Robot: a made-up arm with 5 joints. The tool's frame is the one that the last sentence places.
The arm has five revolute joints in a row. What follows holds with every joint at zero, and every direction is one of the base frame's.
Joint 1 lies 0.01 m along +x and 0.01 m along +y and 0.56 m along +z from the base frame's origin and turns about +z.
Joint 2 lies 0.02 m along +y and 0.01 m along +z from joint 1 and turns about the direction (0, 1, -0.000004).
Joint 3 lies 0.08 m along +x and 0.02 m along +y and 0.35 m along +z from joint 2 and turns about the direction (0, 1, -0.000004).
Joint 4 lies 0.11 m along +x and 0.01 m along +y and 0.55 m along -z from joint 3 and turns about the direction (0, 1, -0.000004).
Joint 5 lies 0.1 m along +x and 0.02 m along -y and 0.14 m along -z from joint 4 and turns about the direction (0, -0.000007, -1).
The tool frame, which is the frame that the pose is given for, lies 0.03 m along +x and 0.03 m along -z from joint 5; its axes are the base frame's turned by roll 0, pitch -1.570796 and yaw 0 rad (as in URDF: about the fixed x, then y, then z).
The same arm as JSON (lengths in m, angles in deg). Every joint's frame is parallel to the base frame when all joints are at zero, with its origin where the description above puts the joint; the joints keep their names.
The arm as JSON. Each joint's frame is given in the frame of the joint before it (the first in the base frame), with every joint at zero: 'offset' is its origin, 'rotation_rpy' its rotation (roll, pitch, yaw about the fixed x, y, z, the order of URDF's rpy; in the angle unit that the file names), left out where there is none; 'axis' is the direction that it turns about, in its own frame. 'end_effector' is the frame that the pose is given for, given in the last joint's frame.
{"length_unit": "m", "angle_unit": "deg", "chain": [
  {"id": "joint 1", "offset": [0.01, 0.01, 0.56], "axis": [0.0, 0.0, 1.0]},
  {"id": "joint 2", "offset": [0.0, 0.02, 0.01], "axis": [0.0, 1.0, 0.0]},
  {"id": "joint 3", "offset": [0.08, 0.02, 0.35], "axis": [0.0, 1.0, 0.0]},
  {"id": "joint 4", "offset": [0.11, 0.01, -0.55], "axis": [0.0, 1.0, 0.0]},
  {"id": "joint 5", "offset": [0.1, -0.02, -0.14], "axis": [0.0, 0.0, -1.0]}
], "end_effector": {"offset": [0.03, 0.0, -0.03], "rotation_rpy": [0.0, -90.0, 0.0]}}

